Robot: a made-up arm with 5 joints.
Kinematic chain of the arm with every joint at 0, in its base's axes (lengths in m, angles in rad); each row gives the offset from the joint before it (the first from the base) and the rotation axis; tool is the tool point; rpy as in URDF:
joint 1: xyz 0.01 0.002 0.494 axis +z
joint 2: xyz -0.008 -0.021 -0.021 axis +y
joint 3: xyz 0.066 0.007 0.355 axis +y
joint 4: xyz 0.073 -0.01 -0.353 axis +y
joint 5: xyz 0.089 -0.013 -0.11 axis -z
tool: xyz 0.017 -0.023 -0.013 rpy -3.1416 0 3.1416
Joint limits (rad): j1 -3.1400..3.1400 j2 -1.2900..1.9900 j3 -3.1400..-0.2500 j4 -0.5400..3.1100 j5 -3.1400..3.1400
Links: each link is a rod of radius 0.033 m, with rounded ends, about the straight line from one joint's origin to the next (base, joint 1, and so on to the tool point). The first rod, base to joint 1, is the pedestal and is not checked.
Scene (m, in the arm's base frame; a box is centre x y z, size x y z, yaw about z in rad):
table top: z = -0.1
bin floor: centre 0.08 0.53 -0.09 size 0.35 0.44 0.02 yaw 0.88
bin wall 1: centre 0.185 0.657 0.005 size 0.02 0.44 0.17 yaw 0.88
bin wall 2: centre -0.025 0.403 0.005 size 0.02 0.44 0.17 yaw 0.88
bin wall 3: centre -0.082 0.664 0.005 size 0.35 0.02 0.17 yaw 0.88
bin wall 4: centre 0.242 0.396 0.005 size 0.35 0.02 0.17 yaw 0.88
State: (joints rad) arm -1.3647 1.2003 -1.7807 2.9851 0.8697
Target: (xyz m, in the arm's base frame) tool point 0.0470 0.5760 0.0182
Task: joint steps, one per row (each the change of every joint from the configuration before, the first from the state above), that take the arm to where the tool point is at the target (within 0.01 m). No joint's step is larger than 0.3 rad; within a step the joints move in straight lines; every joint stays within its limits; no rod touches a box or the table.
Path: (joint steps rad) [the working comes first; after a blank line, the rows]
Joints at the target: 1.6207 1.7109 -2.4849 1.8184 0.6486
Straight joint move there: touches bin wall 1, bin wall 4.

1: 0.2714 0.0124 -0.0402 -0.0682 -0.0146
2: 0.2714 0.0124 -0.0403 -0.0682 -0.0146
3: 0.2714 0.0125 -0.0402 -0.0682 -0.0146
4: 0.2714 0.0124 -0.0402 -0.0681 -0.0146
5: 0.2714 0.0124 -0.0403 -0.0682 -0.0146
6: 0.2713 0.0124 -0.0402 -0.0682 -0.0146
7: 0.2714 0.0124 -0.0402 -0.0682 -0.0146
8: 0.2714 0.0125 -0.0403 -0.0682 -0.0146
9: 0.2714 0.0124 -0.0402 -0.0682 -0.0146
10: 0.2714 0.0124 -0.0402 -0.0681 -0.0146
11: 0.2714 0.0124 -0.0403 -0.0682 -0.0146
12: 0.0001 0.1870 -0.1308 -0.2084 -0.0302
13: 0.0000 0.1870 -0.1308 -0.2083 -0.0303

